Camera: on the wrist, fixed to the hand. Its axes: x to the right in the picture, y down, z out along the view.
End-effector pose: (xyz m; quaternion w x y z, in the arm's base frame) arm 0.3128 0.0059 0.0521 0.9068 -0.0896 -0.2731 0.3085
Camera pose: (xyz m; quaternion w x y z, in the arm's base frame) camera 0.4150 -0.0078 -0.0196 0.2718 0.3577 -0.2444 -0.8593
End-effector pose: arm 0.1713 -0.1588 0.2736 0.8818 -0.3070 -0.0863 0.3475
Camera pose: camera 0.2562 -0.2187 0.2031 0.3519 0.1767 -0.4490 -0.8021
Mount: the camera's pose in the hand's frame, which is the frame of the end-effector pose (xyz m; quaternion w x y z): 0.0276 -0.0393 -0.1160 0.0161 0.0386 -0.1807 -0.9826
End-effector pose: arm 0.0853 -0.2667 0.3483 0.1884 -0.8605 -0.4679 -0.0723
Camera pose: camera 0.0738 -0.2714 0.4732 0.1193 -0.4401 0.8899 0.0127
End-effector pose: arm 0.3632 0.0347 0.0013 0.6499 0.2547 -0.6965 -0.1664
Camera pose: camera 0.4828 -0.0016 0.0134 0.2887 -0.6835 -0.1152 0.6604
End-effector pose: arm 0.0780 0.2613 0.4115 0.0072 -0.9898 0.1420 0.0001
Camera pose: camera 0.1153 0.2896 0.5280 0.0641 -0.1552 -0.9717 0.1663
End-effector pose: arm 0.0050 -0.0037 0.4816 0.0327 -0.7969 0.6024 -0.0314
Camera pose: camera 0.0398 -0.0212 0.6010 0.1093 -0.6092 -0.7805 0.0881
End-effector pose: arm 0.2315 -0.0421 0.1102 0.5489 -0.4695 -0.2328 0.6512
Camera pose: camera 0.3528 -0.0296 0.0803 0.6248 0.3601 -0.5392 -0.4351
